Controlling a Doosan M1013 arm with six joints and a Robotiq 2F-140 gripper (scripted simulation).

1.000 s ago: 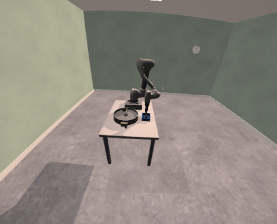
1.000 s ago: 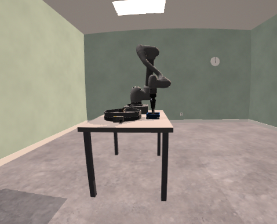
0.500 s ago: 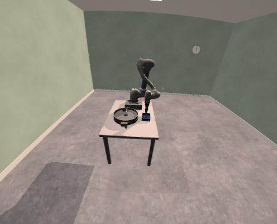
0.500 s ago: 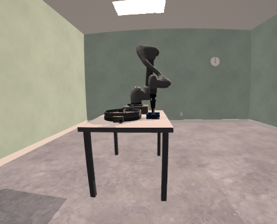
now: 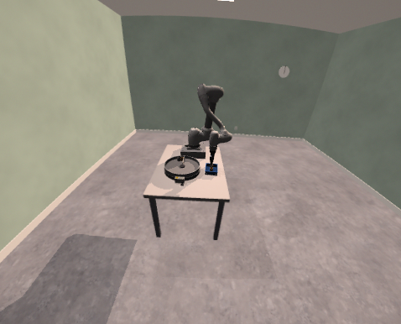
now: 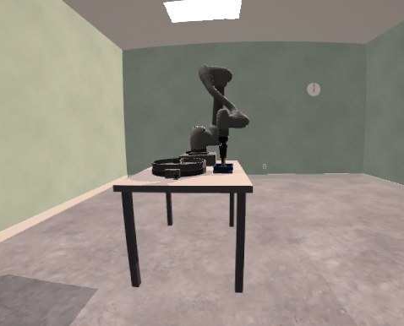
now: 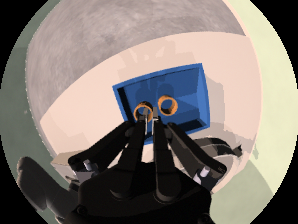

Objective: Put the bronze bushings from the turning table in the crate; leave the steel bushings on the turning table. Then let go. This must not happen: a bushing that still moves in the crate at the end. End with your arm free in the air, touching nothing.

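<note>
Right now the blue crate is 5 cm below my hand and 4 cm ahead of it. Also, from my hand: round turning table (35 cm to the right, 7 cm ahead, 2 cm below).
</note>
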